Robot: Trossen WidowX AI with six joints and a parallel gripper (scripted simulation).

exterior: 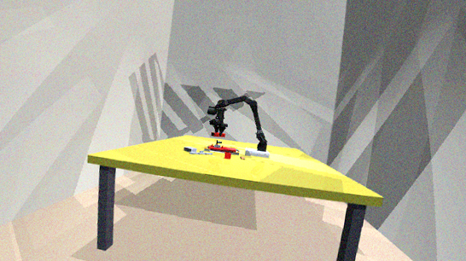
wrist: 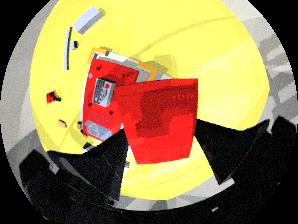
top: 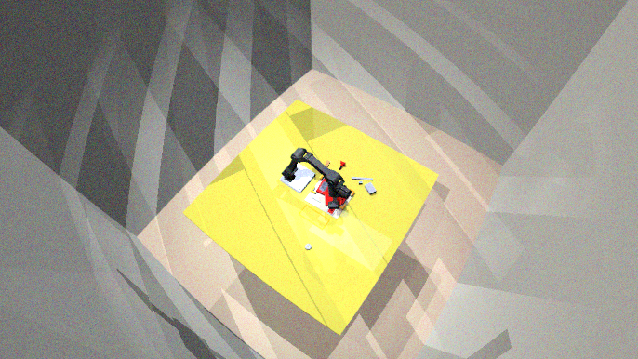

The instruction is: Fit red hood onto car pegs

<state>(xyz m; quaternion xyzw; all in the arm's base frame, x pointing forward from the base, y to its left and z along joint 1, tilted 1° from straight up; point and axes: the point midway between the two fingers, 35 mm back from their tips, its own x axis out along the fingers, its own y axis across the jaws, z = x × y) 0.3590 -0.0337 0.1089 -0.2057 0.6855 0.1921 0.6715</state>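
The white jig lies 90 mm below my gripper tip, 80 mm to the left of it and 50 mm behind it. The rest, counted from my gripper tip: peach piece (280 mm to the left, 210 mm behind, 100 mm below); red hood (10 mm above).
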